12 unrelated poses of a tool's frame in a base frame.
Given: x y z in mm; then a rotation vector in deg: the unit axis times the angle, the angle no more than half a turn.
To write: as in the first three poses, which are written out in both.
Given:
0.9 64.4 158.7 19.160 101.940 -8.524
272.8 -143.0 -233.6 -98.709 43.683 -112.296
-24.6 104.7 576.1 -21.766 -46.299 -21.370
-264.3 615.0 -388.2 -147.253 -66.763 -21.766
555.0 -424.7 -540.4 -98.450 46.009 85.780
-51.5 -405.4 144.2 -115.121 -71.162 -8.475
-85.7 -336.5 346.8 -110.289 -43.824 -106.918
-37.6 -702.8 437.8 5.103 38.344 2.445
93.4 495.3 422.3 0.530 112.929 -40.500
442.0 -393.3 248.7 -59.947 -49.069 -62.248
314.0 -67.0 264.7 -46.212 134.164 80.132
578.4 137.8 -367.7 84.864 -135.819 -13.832
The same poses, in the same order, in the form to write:
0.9 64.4 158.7 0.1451 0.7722 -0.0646 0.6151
272.8 -143.0 -233.6 -0.6196 0.2742 -0.7049 0.2099
-24.6 104.7 576.1 -0.1826 -0.3885 -0.1793 0.8852
-264.3 615.0 -388.2 -0.8929 -0.4048 -0.1320 0.1466
555.0 -424.7 -540.4 -0.6649 0.3107 0.5793 0.3547
-51.5 -405.4 144.2 -0.7860 -0.4859 -0.0579 0.3778
-85.7 -336.5 346.8 -0.6797 -0.2701 -0.6589 0.1759
-37.6 -702.8 437.8 0.0437 0.3283 0.0209 0.9433
93.4 495.3 422.3 0.0038 0.8151 -0.2923 0.5002
442.0 -393.3 248.7 -0.4600 -0.3765 -0.4776 0.6469
314.0 -67.0 264.7 -0.2804 0.8142 0.4863 0.1481
578.4 137.8 -367.7 0.5205 -0.8330 -0.0848 0.1672

